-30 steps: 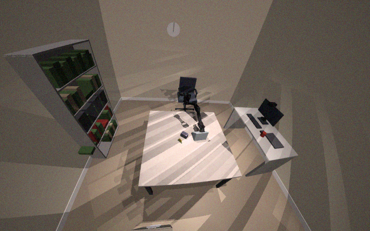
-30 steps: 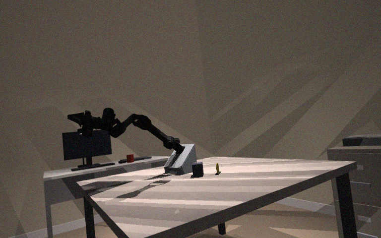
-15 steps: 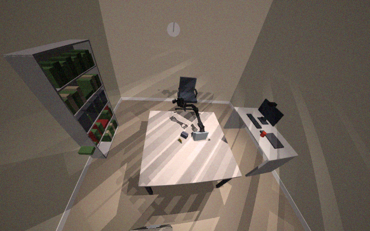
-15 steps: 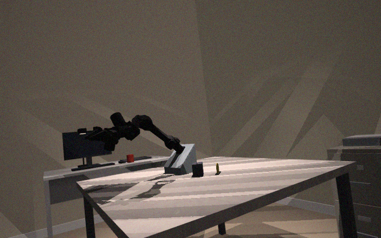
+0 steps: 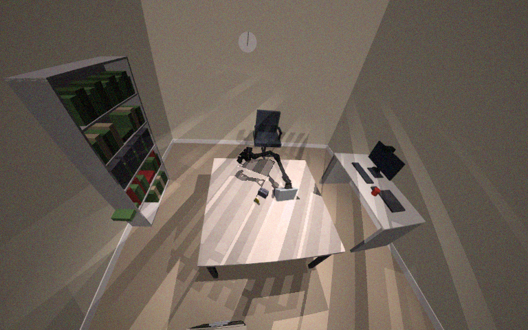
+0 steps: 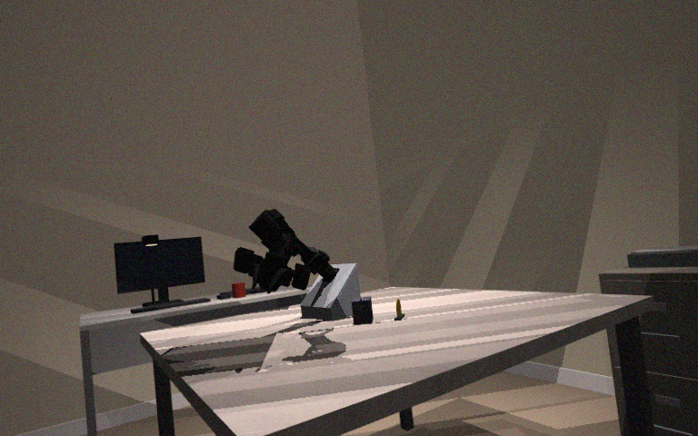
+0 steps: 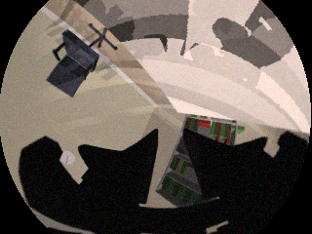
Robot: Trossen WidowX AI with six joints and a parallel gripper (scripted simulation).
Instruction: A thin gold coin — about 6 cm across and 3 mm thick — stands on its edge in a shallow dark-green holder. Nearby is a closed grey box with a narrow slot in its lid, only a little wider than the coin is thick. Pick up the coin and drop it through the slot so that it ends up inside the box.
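Now: gripper tip 17 cm past the gold coin, 55 cm to the right of it and 15 cm above it.
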